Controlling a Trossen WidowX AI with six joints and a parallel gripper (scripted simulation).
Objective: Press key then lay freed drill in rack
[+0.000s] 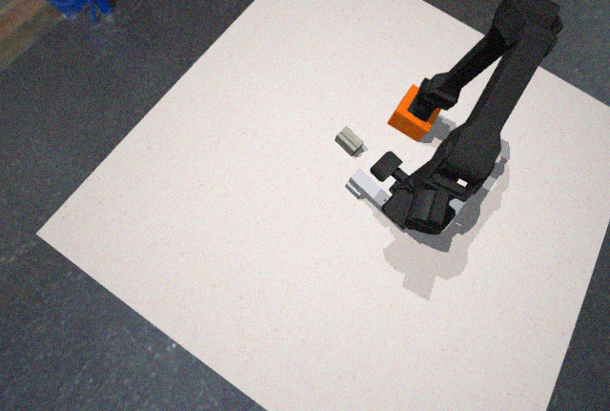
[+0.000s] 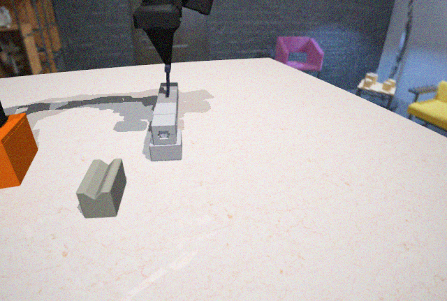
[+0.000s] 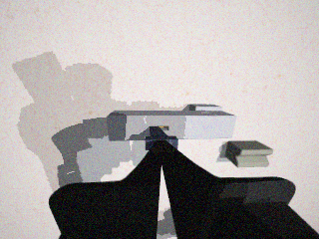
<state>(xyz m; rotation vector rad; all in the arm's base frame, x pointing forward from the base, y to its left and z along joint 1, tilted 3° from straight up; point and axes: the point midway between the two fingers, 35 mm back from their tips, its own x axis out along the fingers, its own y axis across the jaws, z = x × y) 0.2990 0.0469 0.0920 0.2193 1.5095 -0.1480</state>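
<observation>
My gripper tip is 30 mm above the dark key. Round my gripper tip: grey v-notched rack (170 mm to the right, 120 mm behind, 110 mm below); then drill (80 mm below, 50 mm to the right, 20 mm behind).
</observation>
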